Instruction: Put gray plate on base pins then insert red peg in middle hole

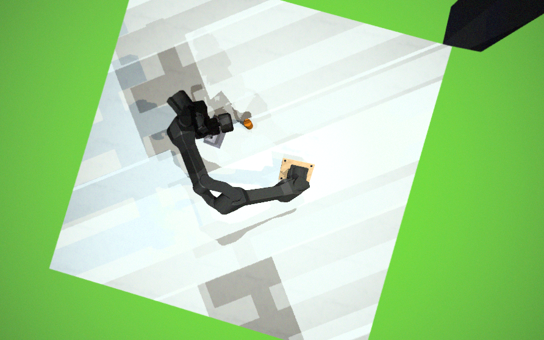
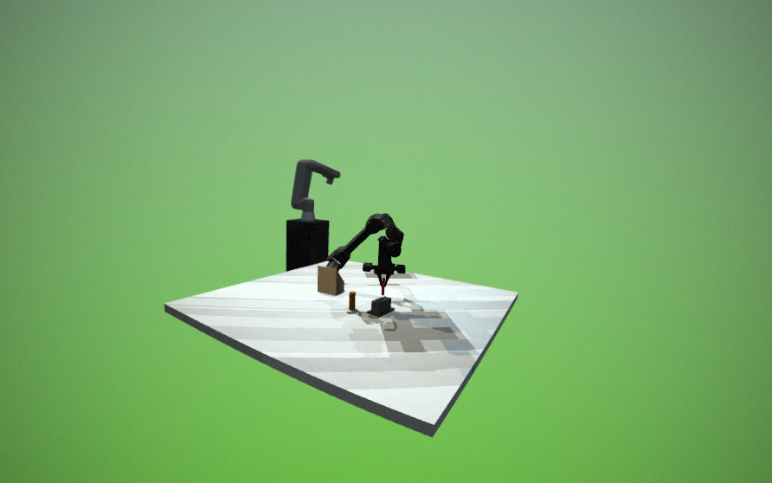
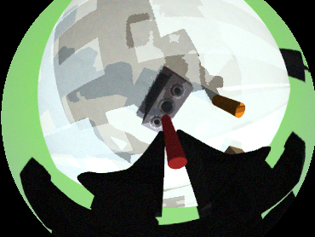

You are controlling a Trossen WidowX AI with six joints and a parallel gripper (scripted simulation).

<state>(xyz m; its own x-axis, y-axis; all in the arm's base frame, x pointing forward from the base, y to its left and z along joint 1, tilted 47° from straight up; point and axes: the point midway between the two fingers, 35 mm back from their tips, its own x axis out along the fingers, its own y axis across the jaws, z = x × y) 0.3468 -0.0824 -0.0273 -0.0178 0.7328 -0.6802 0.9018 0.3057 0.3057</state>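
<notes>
Now: the gray plate 70 mm below my gripper tip and 10 mm to the right of it. Also, from my gripper tip: red peg: right at my gripper tip; dark base: 100 mm below, 10 mm to the right; orange cylinder: 120 mm behind, 70 mm to the right, 70 mm below.
</notes>
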